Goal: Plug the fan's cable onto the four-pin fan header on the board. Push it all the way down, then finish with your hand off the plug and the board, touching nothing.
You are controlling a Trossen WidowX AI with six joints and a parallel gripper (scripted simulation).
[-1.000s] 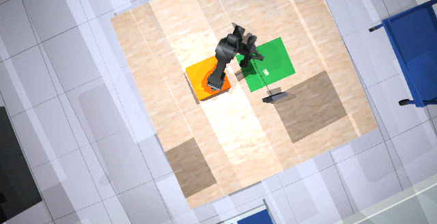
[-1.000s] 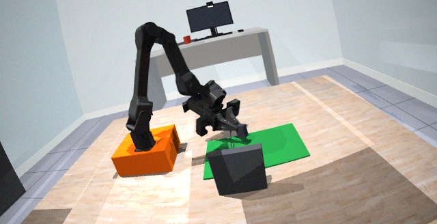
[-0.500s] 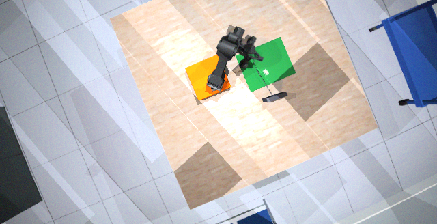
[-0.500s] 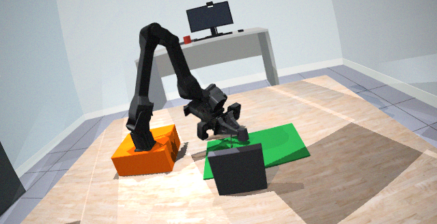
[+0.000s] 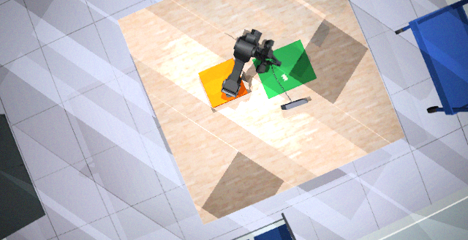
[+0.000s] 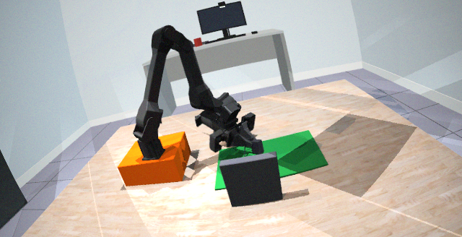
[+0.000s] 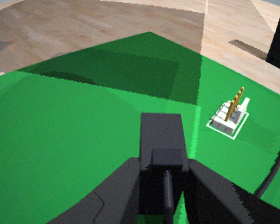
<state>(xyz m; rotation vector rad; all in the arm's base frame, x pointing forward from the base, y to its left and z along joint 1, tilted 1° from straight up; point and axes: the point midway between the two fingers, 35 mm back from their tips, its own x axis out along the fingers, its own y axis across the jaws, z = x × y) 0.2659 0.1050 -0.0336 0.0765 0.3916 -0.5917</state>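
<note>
The black plug is 1 cm ahead of my gripper tip and 1 cm below it. Round my gripper tip: dark square fan (2 cm ahead, 24 cm to the right, 2 cm above); then green board (4 cm ahead, 4 cm to the right, 5 cm below).
</note>
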